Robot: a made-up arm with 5 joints.
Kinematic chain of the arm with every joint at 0, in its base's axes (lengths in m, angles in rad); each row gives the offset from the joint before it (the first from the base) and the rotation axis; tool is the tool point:
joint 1: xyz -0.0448 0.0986 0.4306 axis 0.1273 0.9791 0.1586
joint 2: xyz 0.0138 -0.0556 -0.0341 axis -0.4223 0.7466 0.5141
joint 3: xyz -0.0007 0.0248 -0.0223 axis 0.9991 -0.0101 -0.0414
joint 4: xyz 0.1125 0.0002 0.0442 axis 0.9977 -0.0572 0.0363
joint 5: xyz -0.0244 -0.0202 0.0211 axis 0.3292 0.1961 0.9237
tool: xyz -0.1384 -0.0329 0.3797
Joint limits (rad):
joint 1: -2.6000..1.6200
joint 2: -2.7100..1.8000
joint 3: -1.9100..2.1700
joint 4: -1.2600..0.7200
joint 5: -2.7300..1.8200
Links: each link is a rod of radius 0.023 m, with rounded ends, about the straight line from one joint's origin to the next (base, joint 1, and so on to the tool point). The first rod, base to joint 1, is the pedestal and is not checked.
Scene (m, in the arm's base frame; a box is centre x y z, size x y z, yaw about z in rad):
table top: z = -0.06
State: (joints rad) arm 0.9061 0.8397 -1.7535 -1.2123 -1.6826
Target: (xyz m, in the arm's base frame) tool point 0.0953 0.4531 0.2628
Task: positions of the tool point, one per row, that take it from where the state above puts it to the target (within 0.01 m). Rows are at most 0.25 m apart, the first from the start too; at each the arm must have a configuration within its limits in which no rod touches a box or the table.
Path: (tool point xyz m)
1: -0.3500 -0.0947 0.1201
2: -0.3350 0.0757 0.0624
3: -0.2221 0.2521 0.0401
4: -0.0529 0.3878 0.1033
5: 0.0953 0.4531 0.2628

